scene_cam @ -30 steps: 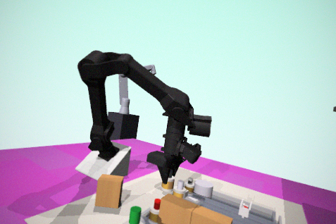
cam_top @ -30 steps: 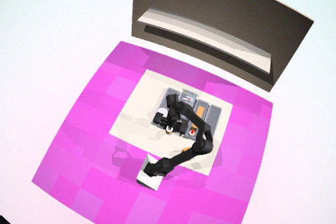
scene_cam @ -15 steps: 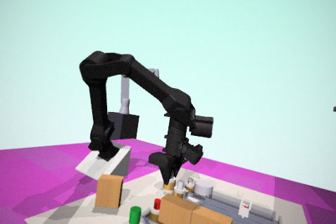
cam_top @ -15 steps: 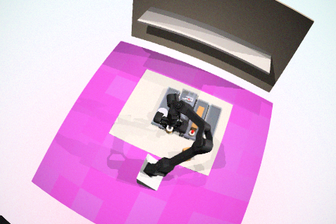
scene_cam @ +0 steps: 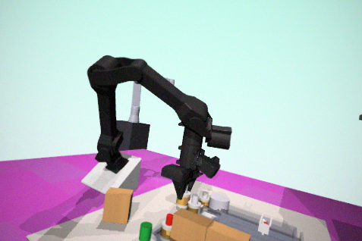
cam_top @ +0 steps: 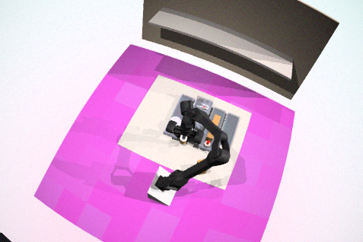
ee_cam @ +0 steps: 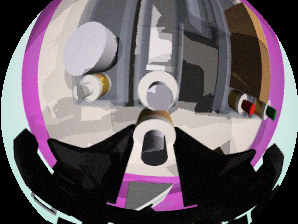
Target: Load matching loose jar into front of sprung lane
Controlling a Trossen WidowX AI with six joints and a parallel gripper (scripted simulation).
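The grey cylinder lies 80 mm to the left of my gripper tip, 80 mm ahead of it and 20 mm below it. From my gripper tip the other things lie so: grey lane unit (180 mm ahead, 30 mm below, 10 mm to the right); pusher plate (150 mm ahead, 20 mm to the right).
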